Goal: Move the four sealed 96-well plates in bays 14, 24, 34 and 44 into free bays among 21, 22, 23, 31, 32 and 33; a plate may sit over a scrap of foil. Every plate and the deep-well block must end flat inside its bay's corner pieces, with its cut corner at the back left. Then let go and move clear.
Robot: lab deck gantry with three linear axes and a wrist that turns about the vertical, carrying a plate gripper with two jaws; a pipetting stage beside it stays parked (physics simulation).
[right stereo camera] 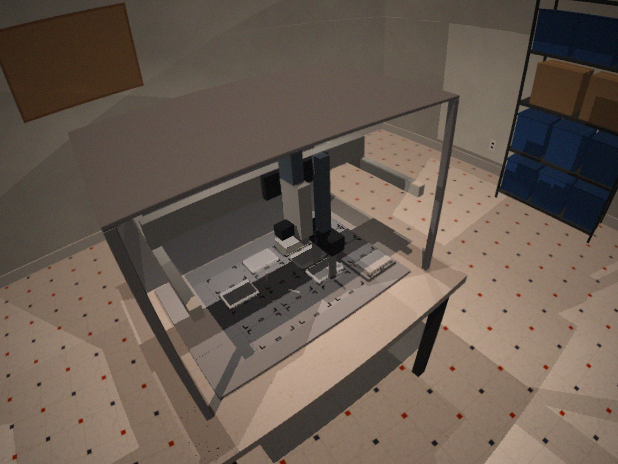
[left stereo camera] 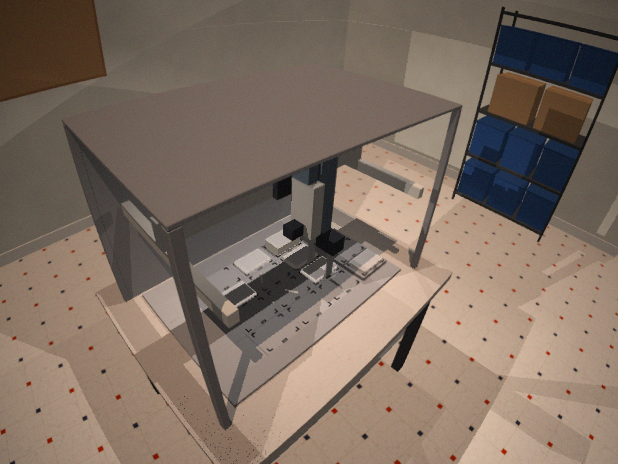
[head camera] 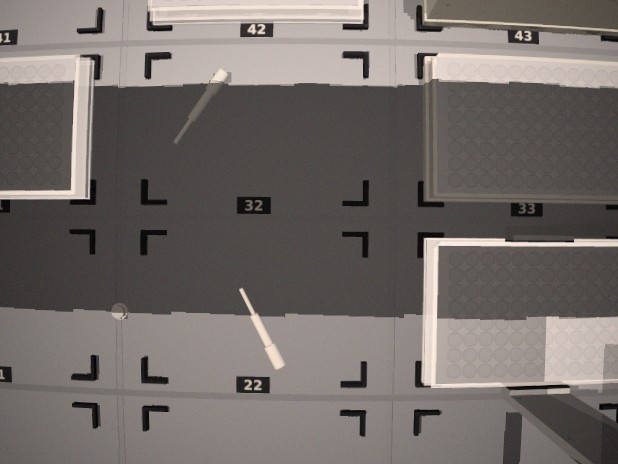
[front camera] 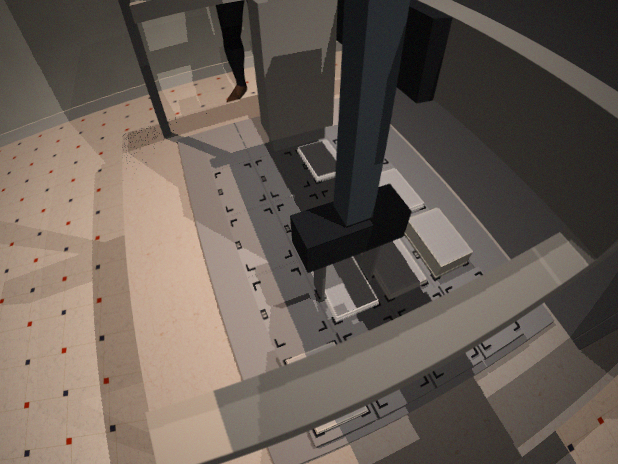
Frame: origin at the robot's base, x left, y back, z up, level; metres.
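Seen in the pictures: gripper, fingertip midpoint: (right stereo camera: pixel 324 269) (left stereo camera: pixel 319 269) (head camera: pixel 533 312) (front camera: pixel 342 282); robot's base, link origin: (right stereo camera: pixel 261 348) (left stereo camera: pixel 269 350) (front camera: pixel 216 174).
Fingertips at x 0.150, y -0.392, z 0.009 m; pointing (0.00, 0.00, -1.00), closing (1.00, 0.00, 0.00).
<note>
Pixels of each thing's top centre, then the offset from my fingertips to it. "spot": a spot on its surface instead.
- deep-well block, top centre: (front camera: pixel 439 235) (left stereo camera: pixel 282 237) (right stereo camera: pixel 292 237) dx +0.214, dy +0.000, dz +0.033 m
- bay 32, surface spot: (head camera: pixel 202 104) spot: dx +0.120, dy +0.194, dz -0.004 m
- bay 22, surface spot: (head camera: pixel 262 332) spot: dx -0.013, dy +0.158, dz -0.004 m
- small round piece, top centre: (head camera: pixel 117 312) dx -0.003, dy +0.245, dz -0.005 m
A sealed plate (front camera: pixel 357 286) (head camera: pixel 492 280) (left stereo camera: pixel 316 270) (right stereo camera: pixel 321 272) lies in bay 23, looking flat. My gripper (front camera: pixel 347 288) (head camera: pixel 539 314) is down around it, with a jaw against each long side, and looks shut on it. Another sealed plate (front camera: pixel 400 275) (head camera: pixel 525 135) lies in bay 33 and another (front camera: pixel 318 159) (head camera: pixel 35 135) in bay 31. A plate (right stereo camera: pixel 371 261) (left stereo camera: pixel 365 264) lies in the end column at the front right. The deep-well block (front camera: pixel 442 235) (head camera: pixel 540 10) sits in bay 43. The cut corners are too small to tell; the far jaw is partly hidden.
A plate (front camera: pixel 402 187) (head camera: pixel 256 11) is in bay 42. Pipette-like tips lie in bay 32 (head camera: pixel 202 104) and bay 22 (head camera: pixel 262 332). A small round piece (head camera: pixel 119 311) lies between bays 21 and 22. A frame rail (front camera: pixel 380 370) crosses the front view. The parked pipetting stage (right stereo camera: pixel 297 207) stands close behind.
</note>
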